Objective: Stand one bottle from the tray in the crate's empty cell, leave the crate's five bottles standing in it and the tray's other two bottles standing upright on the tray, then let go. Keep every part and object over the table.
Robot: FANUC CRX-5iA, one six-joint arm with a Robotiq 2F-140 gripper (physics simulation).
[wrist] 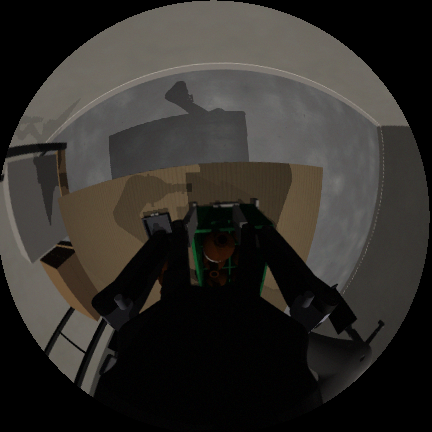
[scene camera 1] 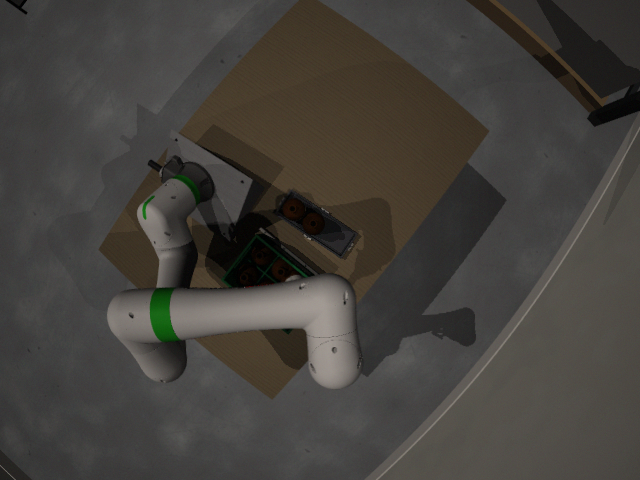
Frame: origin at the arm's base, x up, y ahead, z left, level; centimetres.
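Where they show: gripper, fingertip midpoint: [wrist: 214, 214]; arm's base at its link origin: [scene camera 1: 196, 181].
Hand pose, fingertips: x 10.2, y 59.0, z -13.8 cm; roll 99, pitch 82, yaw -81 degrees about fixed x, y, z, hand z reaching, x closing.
Things, the pixels of their top centre, and the offset from my fingertips. "spot": a spot on its surface instead. Level surfaces: height alone.
- dark tray at a spot on its surface: [scene camera 1: 341, 240] [wrist: 157, 222] spot: dx -24.4, dy -7.8, dz +21.9 cm
- thin pale rail at its top centre: [scene camera 1: 294, 257] dx -21.9, dy -18.5, dz +8.8 cm
- wooden table at its surface level: dx -24.9 cm
The green crate [scene camera 1: 238, 258] [wrist: 199, 265] stands on the table, partly hidden under my arm in the scene view. Brown bottles [scene camera 1: 261, 255] [scene camera 1: 282, 269] [scene camera 1: 248, 276] stand in its cells; the rest are hidden there. One brown bottle with a white band [wrist: 218, 247] stands out larger and higher over the crate in the wrist view and looks tilted. My gripper [wrist: 214, 214] is partly open above the crate, fingers on either side of that bottle's line of sight, gripping nothing. The dark tray [scene camera 1: 341, 240] [wrist: 158, 223] holds two upright bottles [scene camera 1: 293, 208] [scene camera 1: 313, 223] at one end.
A thin pale rail [scene camera 1: 289, 248] runs along the crate's side facing the tray. My arm's grey base plate [scene camera 1: 227, 175] is at the table's left side in the scene view. The wooden table [scene camera 1: 361, 103] extends beyond the tray. The crate's far end is hidden under my forearm.
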